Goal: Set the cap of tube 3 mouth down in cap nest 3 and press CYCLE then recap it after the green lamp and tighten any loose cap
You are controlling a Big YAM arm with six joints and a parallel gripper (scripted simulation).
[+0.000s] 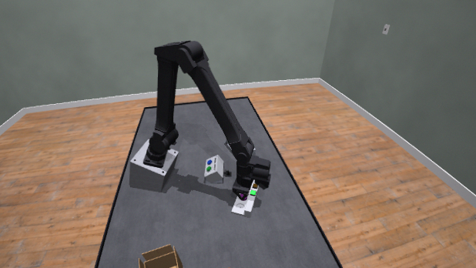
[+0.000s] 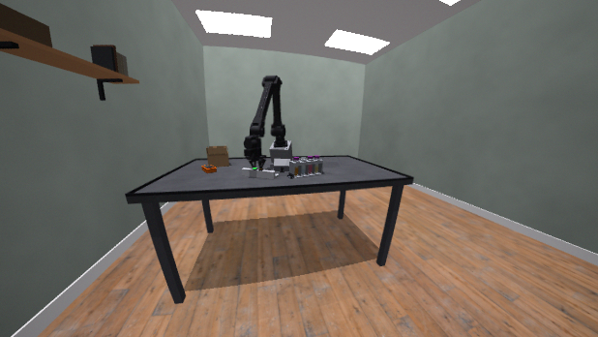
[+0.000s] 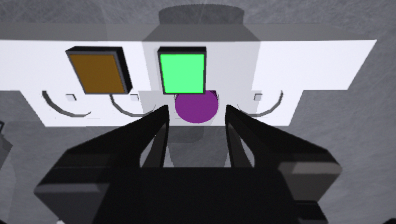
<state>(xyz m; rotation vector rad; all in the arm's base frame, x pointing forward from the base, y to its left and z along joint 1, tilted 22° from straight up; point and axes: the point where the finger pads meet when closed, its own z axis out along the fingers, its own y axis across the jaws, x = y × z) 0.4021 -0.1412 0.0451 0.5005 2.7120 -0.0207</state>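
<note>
Now: the cap 20 mm below my hand. Also, from my hand: blue key: 150 mm behind, 180 mm to the left, 30 mm above; then key housing: 130 mm behind, 160 mm to the left, 20 mm above; then green key: 150 mm behind, 140 mm to the left, 30 mm above.
</note>
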